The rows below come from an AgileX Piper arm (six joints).
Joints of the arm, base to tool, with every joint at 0 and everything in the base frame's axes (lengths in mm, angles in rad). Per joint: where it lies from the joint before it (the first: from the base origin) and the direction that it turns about. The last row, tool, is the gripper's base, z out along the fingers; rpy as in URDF.
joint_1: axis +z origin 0 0 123
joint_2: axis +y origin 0 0 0
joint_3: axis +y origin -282.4 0 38.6
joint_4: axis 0.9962 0 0.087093 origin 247.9 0 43.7
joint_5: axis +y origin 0 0 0
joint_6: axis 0.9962 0 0.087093 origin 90.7 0 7.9
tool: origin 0 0 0 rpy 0 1.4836 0
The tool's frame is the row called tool.
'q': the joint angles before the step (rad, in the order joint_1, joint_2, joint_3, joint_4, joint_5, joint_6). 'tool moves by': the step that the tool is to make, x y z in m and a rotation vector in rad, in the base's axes. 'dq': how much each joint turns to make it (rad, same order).
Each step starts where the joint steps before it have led.
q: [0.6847, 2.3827, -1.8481, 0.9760, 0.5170, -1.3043]
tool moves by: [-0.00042, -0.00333, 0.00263, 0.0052, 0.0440, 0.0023]
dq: [-0.0092, -0.0070, 0.0001, -0.0061, 0.0411, 0.0348]
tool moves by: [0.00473, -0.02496, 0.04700, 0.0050, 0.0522, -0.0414]
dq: [-0.0486, -0.1034, 0.0000, -0.1133, 0.1031, 0.1747]
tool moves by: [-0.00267, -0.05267, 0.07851, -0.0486, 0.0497, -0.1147]
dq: [-0.0805, -0.1876, -0.0001, -0.2238, 0.1650, 0.2961]
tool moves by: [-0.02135, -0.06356, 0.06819, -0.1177, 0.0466, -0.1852]
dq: [-0.0758, -0.1980, 0.0129, -0.2552, 0.1938, 0.2968]
